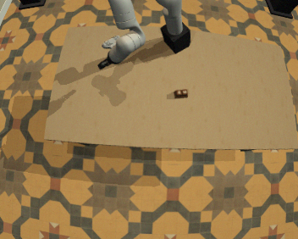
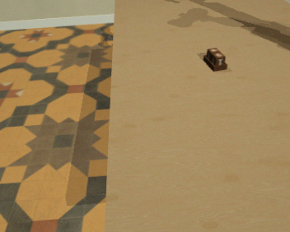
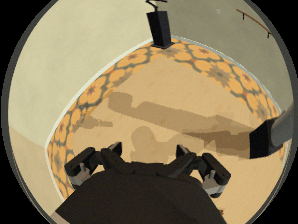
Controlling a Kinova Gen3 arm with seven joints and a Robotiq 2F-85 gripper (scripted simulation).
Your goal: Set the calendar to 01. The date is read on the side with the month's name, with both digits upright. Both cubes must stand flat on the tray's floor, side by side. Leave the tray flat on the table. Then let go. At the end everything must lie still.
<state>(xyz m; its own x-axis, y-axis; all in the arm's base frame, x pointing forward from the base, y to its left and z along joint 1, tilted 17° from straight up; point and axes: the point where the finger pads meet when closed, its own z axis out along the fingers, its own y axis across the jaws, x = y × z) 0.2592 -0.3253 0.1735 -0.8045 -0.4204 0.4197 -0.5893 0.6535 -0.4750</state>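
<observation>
My gripper is now 80 mm short of the tray, 400 mm to the right of it and 230 mm above it.
</observation>
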